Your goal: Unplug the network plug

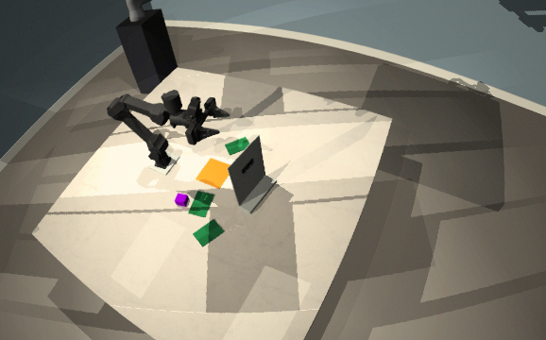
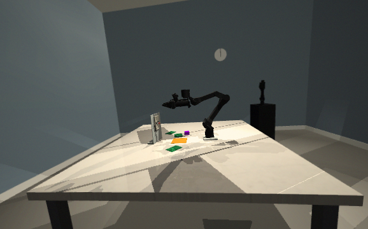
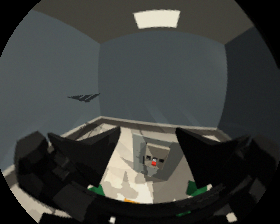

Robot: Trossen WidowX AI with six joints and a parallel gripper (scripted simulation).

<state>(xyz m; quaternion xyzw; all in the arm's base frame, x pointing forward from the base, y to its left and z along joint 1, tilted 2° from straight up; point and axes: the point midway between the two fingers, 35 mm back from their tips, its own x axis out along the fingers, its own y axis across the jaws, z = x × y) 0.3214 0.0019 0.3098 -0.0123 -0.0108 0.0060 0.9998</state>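
Now: gripper tip 60 mm short of the red plug, 40 mm to the left of it and 150 mm above it. The rest, counted from my gripper tip: orange marked square: 110 mm behind, 10 mm to the left, 310 mm below; then upright grey panel: 80 mm ahead, 40 mm to the right, 200 mm below.
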